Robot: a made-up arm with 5 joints.
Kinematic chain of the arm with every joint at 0, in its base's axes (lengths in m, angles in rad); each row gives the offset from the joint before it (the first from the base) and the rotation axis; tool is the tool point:
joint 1: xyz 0 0 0.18 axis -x
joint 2: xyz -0.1 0 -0.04 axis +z
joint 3: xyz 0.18 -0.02 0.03 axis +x
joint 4: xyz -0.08 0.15 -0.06 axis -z
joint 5: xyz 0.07 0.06 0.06 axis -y
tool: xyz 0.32 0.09 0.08
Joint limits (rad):
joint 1: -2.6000..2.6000
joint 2: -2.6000..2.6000
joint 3: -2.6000..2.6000
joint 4: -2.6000..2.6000
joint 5: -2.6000..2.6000
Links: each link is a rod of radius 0.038 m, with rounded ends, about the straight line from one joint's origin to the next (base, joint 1, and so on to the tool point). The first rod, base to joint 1, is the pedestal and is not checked.
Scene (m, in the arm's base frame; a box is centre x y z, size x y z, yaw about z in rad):
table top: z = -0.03
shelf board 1: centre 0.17 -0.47 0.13 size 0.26 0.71 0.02 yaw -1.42
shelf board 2: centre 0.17 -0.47 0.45 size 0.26 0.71 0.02 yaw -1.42
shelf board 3: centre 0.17 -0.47 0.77 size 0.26 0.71 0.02 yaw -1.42
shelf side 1: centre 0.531 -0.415 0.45 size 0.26 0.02 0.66 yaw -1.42
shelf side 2: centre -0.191 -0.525 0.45 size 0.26 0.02 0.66 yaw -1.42
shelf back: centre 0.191 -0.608 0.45 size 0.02 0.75 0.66 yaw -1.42
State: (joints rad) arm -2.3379 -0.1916 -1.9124 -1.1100 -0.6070
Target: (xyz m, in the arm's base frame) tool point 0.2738 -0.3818 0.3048
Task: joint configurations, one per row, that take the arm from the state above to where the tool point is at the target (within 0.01 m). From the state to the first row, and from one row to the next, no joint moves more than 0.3 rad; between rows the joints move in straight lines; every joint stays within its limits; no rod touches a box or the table.
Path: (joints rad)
1: -2.3685 -0.3450 -1.6372 -0.9757 -0.3417
2: -2.3991 -0.4985 -1.3620 -0.8413 -0.0764
3: -2.4297 -0.6519 -1.0868 -0.7070 0.1889
4: -2.4603 -0.8053 -0.8117 -0.5727 0.4541
5: -2.5069 -0.6915 -0.6070 -0.7083 0.4427
6: -2.5534 -0.5777 -0.4023 -0.8440 0.4312
7: -2.6000 -0.4638 -0.1977 -0.9796 0.4197

